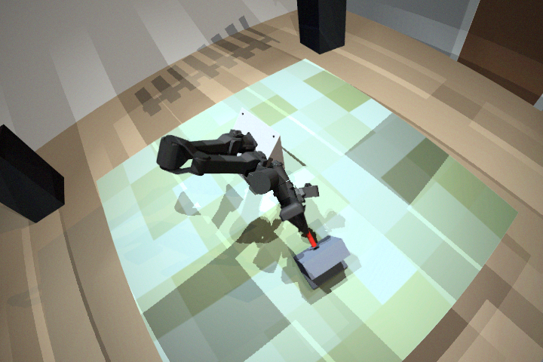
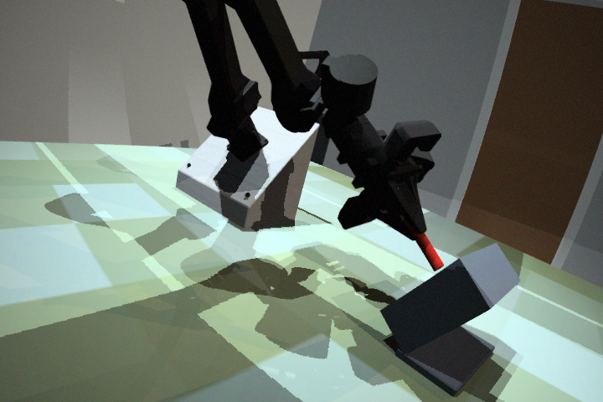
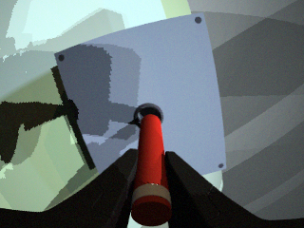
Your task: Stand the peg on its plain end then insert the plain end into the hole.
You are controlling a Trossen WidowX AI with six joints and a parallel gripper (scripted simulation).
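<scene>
Right now the peg is 1 cm behind my gripper tip and 1 cm above it. Round my gripper tip: sloped panel (7 cm ahead, 4 cm below); then flat foot (11 cm below, 9 cm ahead).
</scene>
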